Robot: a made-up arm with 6 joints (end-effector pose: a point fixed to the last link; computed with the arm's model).
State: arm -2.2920 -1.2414 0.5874 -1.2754 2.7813 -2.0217
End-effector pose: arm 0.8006 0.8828 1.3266 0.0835 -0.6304 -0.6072 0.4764
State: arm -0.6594 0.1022 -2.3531 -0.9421 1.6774 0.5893
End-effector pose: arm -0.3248 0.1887 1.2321 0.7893 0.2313 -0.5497 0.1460
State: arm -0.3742 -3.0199 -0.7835 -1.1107 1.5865 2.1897
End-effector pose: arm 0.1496 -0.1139 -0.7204 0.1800 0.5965 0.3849 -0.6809
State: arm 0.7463 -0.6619 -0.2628 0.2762 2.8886 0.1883
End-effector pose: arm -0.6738 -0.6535 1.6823 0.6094 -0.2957 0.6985 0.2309
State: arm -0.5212 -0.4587 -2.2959 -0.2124 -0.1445 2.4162
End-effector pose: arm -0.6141 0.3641 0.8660 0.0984 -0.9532 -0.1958 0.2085
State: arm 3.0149 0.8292 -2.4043 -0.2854 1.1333 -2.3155
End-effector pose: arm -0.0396 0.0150 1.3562 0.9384 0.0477 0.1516 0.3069
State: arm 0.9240 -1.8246 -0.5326 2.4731 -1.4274 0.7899
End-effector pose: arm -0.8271 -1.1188 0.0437 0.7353 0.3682 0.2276 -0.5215
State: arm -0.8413 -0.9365 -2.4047 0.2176 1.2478 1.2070
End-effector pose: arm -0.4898 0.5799 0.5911 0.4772 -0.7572 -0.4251 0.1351
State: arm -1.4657 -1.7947 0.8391 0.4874 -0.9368 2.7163
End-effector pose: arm -0.1385 1.4508 0.7888 0.3801 -0.5951 0.3778 0.5988
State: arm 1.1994 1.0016 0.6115 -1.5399 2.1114 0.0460
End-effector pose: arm 0.5317 1.1664 1.1155 0.3236 -0.2946 0.6176 -0.6535
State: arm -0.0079 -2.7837 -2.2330 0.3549 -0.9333 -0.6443
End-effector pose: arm 0.2570 -0.0168 -0.0201 0.9625 0.1029 0.0768 -0.2389
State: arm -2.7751 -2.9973 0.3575 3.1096 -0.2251 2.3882
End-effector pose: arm 0.4719 0.1377 -0.8555 0.1018 0.8294 0.4976 0.2329
